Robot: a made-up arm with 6 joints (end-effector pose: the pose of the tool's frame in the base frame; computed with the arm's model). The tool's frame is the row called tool.
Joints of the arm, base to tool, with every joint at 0 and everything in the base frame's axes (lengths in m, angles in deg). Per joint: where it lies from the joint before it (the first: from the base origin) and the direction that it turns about. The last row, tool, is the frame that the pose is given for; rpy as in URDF.
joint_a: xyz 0.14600 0.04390 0.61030 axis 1 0 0
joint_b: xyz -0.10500 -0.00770 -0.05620 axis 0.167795 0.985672 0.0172
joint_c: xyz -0.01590 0.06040 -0.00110 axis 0 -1 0
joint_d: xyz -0.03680 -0.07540 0.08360 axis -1 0 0
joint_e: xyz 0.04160 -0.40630 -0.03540 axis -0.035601 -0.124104 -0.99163
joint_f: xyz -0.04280 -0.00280 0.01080 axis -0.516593 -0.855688 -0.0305
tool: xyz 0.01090 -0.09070 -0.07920 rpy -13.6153 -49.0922 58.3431
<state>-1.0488 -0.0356 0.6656 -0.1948 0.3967 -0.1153</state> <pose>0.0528 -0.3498 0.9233 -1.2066 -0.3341 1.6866</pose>
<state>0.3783 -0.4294 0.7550 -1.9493 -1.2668 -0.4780</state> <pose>0.3559 0.3497 0.5456 -1.3705 0.1657 -2.0749</pose>
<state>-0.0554 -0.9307 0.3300 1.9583 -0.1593 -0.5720</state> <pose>-0.5276 0.1542 0.6489 -1.7239 -0.3263 0.4402</pose>
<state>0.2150 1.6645 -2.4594 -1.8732 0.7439 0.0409</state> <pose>0.3820 0.1473 0.7512 -2.5466 -0.1186 -2.0566</pose>
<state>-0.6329 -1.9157 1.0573 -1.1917 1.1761 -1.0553</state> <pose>0.1634 0.1359 0.7703 -0.6789 -0.9382 -3.0547</pose>
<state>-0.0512 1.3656 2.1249 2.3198 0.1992 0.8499</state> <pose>-0.2822 0.3383 0.9451 -2.9607 0.7786 -0.3012</pose>
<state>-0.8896 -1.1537 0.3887 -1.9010 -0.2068 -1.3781</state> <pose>0.3773 -0.0415 0.3415 1.2134 -0.7230 1.9991</pose>
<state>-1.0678 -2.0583 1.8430 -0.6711 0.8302 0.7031</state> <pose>-0.1536 0.0868 0.9744 -1.4562 0.4417 -1.3238</pose>
